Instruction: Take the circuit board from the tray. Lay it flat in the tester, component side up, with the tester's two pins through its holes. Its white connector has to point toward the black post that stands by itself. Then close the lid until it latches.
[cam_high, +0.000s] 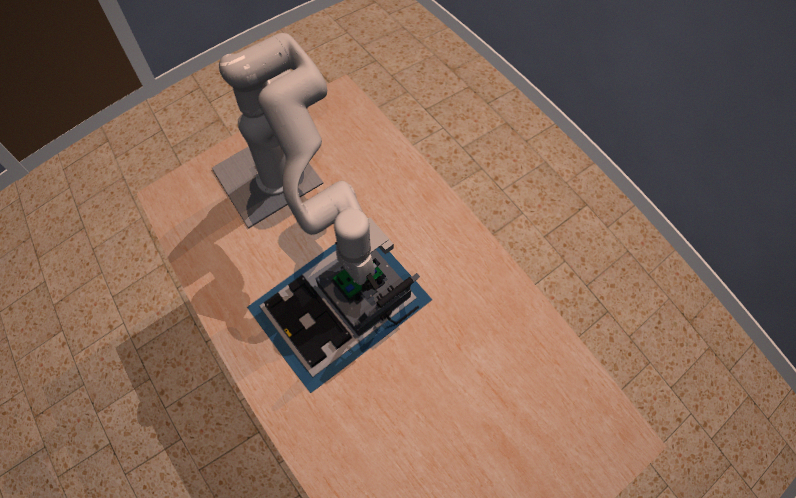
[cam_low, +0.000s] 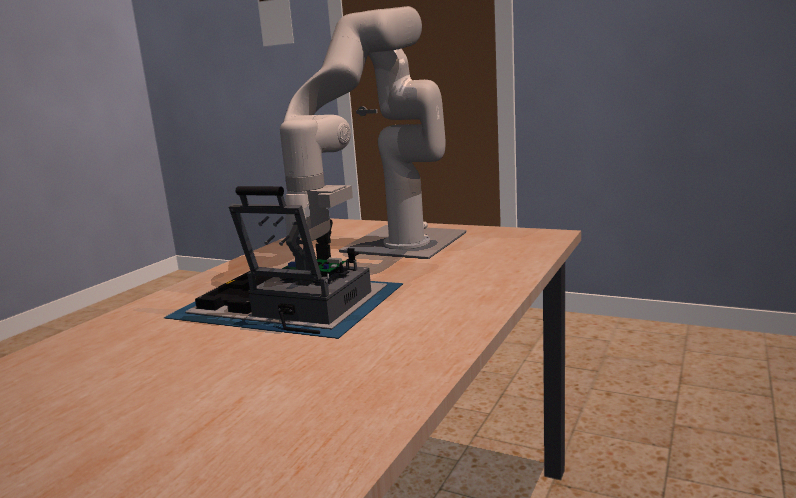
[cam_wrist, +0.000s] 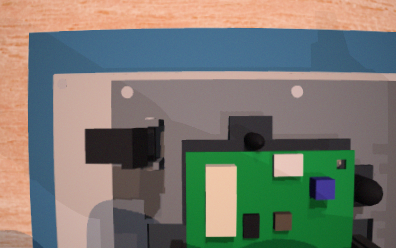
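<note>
My gripper is now right at the green circuit board. From my hand the other things lie so: tester lid 130 mm ahead, 10 mm to the left, 90 mm above.
</note>
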